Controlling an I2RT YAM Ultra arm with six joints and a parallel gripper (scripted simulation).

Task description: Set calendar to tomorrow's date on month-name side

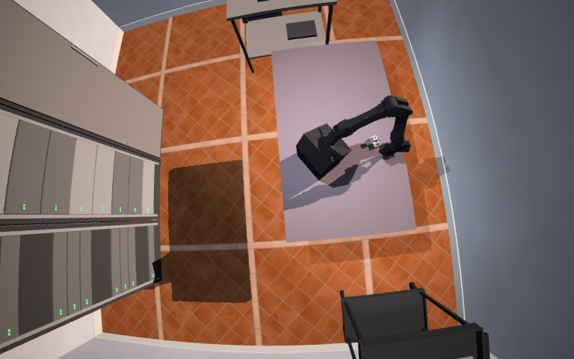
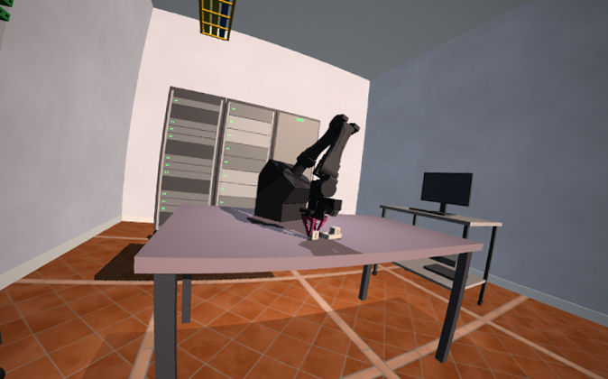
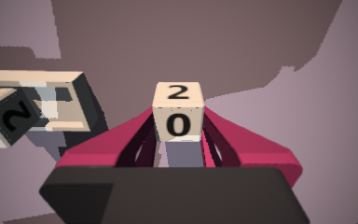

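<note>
My hand is right at the cream digit cube. The rest, counted from my hand: cream tray (11 cm to the left, 3 cm behind, 1 cm below).
</note>
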